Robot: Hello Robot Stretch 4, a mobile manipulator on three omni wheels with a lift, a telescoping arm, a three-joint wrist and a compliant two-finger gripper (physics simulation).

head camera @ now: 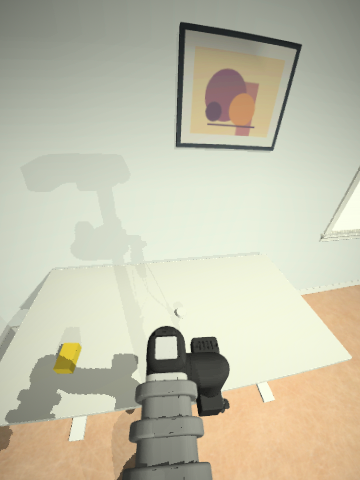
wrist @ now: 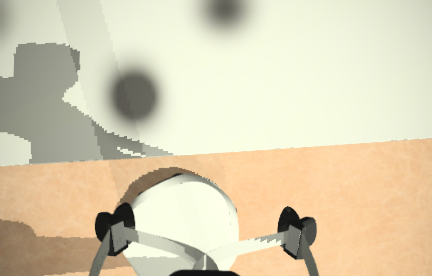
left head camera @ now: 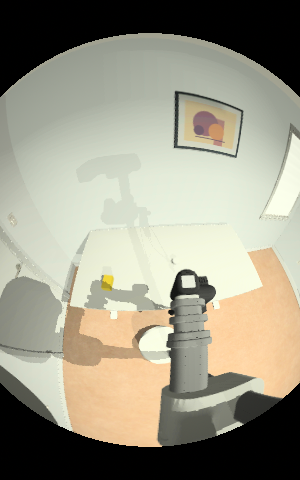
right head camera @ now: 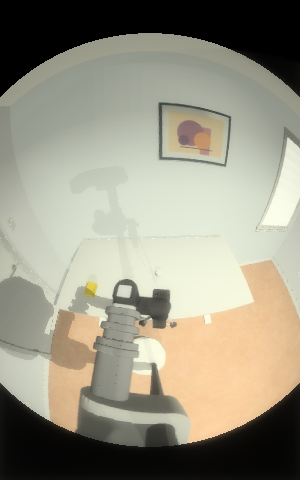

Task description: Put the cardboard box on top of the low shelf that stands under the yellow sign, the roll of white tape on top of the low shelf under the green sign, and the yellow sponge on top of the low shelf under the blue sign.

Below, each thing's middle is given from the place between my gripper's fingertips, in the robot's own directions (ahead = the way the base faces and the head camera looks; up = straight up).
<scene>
Now: hand 900 mm short of the framed picture (head camera: 233, 87), 790 mm below it and 240 mm to the left of it.
</scene>
